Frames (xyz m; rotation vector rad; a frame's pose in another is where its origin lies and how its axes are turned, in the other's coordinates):
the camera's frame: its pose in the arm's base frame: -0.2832 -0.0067 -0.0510 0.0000 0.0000 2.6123
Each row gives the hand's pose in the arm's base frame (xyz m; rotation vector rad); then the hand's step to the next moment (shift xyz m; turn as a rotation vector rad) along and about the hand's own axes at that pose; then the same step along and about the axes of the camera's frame.
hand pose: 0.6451 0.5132 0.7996 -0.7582 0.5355 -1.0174
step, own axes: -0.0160 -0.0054 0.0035 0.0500 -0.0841 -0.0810
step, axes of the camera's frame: 0.0134 -0.0081 0.0072 0.0222 0.1246 0.0110
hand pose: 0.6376 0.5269 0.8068 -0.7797 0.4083 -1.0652
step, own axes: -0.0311 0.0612 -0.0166 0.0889 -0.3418 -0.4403
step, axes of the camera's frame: 0.0073 -0.0392 -0.0583 0.2269 0.5155 -0.0370
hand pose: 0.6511 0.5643 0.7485 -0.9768 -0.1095 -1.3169
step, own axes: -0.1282 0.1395 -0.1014 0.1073 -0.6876 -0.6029
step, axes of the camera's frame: -0.0176 -0.0354 -0.2112 0.4870 0.7792 0.0586
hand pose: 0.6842 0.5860 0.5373 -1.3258 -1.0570 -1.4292
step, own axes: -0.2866 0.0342 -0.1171 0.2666 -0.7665 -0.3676
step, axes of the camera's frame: -0.0652 0.0837 -0.2929 0.6292 0.5869 0.2312
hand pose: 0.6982 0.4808 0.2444 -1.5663 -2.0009 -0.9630
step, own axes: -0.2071 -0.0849 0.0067 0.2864 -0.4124 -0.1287
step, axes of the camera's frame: -0.0522 0.1357 -0.1703 0.4411 0.2067 0.1772
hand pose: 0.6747 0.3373 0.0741 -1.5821 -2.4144 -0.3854
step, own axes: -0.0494 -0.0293 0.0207 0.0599 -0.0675 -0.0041
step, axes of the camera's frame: -0.0161 0.0446 -0.0385 0.0858 0.0222 0.0174
